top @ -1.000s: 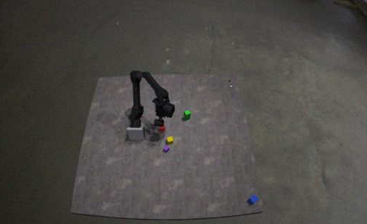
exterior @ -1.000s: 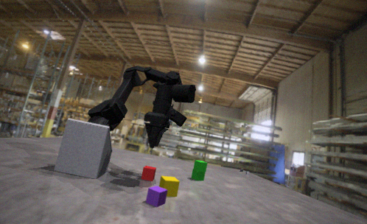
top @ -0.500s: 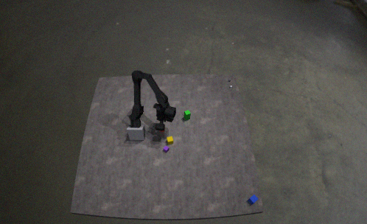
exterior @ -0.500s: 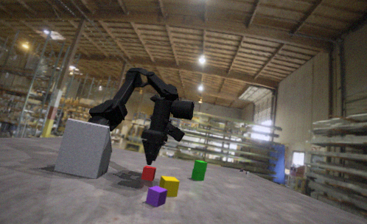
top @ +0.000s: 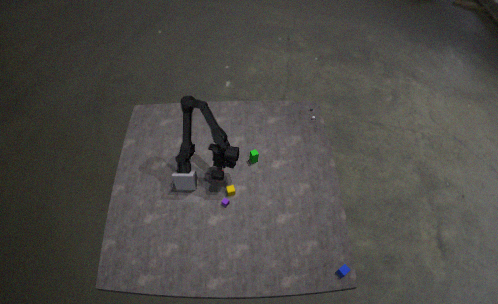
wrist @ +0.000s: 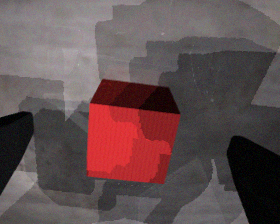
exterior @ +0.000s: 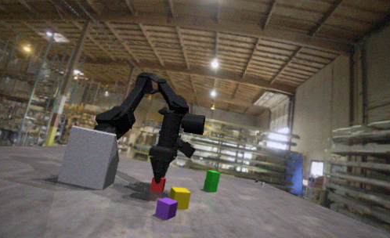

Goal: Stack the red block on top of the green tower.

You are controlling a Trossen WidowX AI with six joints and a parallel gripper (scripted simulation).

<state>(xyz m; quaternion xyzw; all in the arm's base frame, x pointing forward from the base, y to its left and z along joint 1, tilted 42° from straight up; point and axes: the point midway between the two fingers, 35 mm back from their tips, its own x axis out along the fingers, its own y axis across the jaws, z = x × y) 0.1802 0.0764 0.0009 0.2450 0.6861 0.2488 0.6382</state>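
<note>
Now: gripper tip 10 mm above the red block. Also, from my gripper tip: purple block 170 mm to the right, 40 mm ahead, 10 mm below; then blue block 640 mm ahead, 550 mm to the right, 10 mm below; then yellow block 100 mm to the right, 60 mm ahead, 10 mm below.
</note>
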